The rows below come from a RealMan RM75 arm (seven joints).
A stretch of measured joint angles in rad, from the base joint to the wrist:
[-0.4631, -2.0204, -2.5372, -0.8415, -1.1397, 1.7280, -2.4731]
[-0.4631, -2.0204, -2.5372, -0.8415, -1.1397, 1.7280, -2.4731]
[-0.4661, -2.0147, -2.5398, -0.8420, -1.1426, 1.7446, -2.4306]
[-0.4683, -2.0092, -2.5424, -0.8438, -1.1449, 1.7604, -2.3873]
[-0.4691, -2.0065, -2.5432, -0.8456, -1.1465, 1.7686, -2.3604]
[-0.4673, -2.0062, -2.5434, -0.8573, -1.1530, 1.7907, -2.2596]
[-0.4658, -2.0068, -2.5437, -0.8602, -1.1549, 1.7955, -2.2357]
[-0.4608, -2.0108, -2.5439, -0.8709, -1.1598, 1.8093, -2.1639]
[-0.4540, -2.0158, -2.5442, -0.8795, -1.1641, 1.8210, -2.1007]
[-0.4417, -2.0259, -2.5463, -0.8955, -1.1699, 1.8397, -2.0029]
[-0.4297, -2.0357, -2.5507, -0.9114, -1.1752, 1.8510, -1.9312]
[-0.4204, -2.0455, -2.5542, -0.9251, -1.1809, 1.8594, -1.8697]
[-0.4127, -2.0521, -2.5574, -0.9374, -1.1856, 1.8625, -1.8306]
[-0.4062, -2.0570, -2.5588, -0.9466, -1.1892, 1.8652, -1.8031]
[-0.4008, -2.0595, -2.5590, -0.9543, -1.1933, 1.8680, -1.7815]
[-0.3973, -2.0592, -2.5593, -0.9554, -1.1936, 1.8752, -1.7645]
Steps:
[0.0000, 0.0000, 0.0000, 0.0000, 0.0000, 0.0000, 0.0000]
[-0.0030, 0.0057, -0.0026, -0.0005, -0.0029, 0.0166, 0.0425]
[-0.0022, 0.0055, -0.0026, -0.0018, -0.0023, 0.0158, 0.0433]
[-0.0008, 0.0027, -0.0008, -0.0018, -0.0016, 0.0082, 0.0269]
[0.0018, 0.0003, -0.0002, -0.0117, -0.0065, 0.0221, 0.1008]
[0.0015, -0.0006, -0.0003, -0.0029, -0.0019, 0.0048, 0.0239]
[0.0050, -0.0040, -0.0002, -0.0107, -0.0049, 0.0138, 0.0718]
[0.0068, -0.0050, -0.0003, -0.0086, -0.0043, 0.0117, 0.0632]
[0.0123, -0.0101, -0.0021, -0.0160, -0.0058, 0.0187, 0.0978]
[0.0120, -0.0098, -0.0044, -0.0159, -0.0053, 0.0113, 0.0717]
[0.0093, -0.0098, -0.0035, -0.0137, -0.0057, 0.0084, 0.0615]
[0.0077, -0.0066, -0.0032, -0.0123, -0.0047, 0.0031, 0.0391]
[0.0065, -0.0049, -0.0014, -0.0092, -0.0036, 0.0027, 0.0275]
[0.0054, -0.0025, -0.0002, -0.0077, -0.0041, 0.0028, 0.0216]
[0.0035, 0.0003, -0.0003, -0.0011, -0.0003, 0.0072, 0.0170]

